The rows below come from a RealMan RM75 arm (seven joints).
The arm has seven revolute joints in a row. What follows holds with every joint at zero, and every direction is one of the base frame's.
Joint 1 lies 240.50 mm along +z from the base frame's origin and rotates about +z.
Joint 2 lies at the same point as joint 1 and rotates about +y.
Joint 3 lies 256.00 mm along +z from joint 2 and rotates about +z.
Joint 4 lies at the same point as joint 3 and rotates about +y.
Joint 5 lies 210.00 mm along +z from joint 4 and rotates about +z.
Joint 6 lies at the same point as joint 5 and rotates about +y.
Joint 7 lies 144.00 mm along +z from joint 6 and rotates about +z.
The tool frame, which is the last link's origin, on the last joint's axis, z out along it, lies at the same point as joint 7; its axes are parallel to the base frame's.
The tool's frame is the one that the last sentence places.
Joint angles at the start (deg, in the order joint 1, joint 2, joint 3, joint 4, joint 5, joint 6, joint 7):
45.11, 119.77, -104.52, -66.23, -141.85, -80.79, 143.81
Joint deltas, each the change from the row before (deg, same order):
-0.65, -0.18, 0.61, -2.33, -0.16, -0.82, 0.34
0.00, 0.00, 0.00, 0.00, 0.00, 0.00, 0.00
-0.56, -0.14, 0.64, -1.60, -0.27, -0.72, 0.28
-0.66, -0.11, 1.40, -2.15, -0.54, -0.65, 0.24
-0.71, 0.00, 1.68, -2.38, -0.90, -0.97, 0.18
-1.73, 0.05, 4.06, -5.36, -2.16, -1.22, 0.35
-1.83, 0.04, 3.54, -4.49, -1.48, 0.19, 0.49
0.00, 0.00, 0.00, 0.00, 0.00, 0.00, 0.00
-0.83, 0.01, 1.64, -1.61, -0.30, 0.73, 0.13
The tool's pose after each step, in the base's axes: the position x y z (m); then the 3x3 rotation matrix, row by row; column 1 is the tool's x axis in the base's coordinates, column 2 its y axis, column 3 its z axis. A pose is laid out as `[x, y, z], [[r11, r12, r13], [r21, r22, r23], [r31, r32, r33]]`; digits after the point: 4 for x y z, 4 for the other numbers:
[0.1279, 0.3326, -0.0896], [[0.8452, -0.2091, 0.4918], [-0.2802, -0.9570, 0.0746], [0.4551, -0.2009, -0.8675]]
[0.1279, 0.3326, -0.0896], [[0.8452, -0.2091, 0.4918], [-0.2802, -0.9570, 0.0746], [0.4551, -0.2009, -0.8675]]
[0.1258, 0.3327, -0.0853], [[0.8489, -0.2104, 0.4848], [-0.2844, -0.9551, 0.0836], [0.4454, -0.2088, -0.8706]]
[0.1218, 0.3350, -0.0783], [[0.8575, -0.2113, 0.4691], [-0.2920, -0.9506, 0.1054], [0.4237, -0.2274, -0.8768]]
[0.1180, 0.3373, -0.0701], [[0.8644, -0.2116, 0.4560], [-0.2999, -0.9450, 0.1301], [0.4035, -0.2493, -0.8804]]
[0.1106, 0.3445, -0.0496], [[0.8824, -0.2139, 0.4191], [-0.3214, -0.9246, 0.2047], [0.3437, -0.3153, -0.8846]]
[0.1062, 0.3513, -0.0304], [[0.8980, -0.2275, 0.3766], [-0.3453, -0.8949, 0.2828], [0.2727, -0.3840, -0.8822]]
[0.1062, 0.3513, -0.0304], [[0.8980, -0.2275, 0.3766], [-0.3453, -0.8949, 0.2828], [0.2727, -0.3840, -0.8822]]
[0.1049, 0.3551, -0.0220], [[0.9052, -0.2386, 0.3517], [-0.3558, -0.8780, 0.3202], [0.2324, -0.4150, -0.8796]]

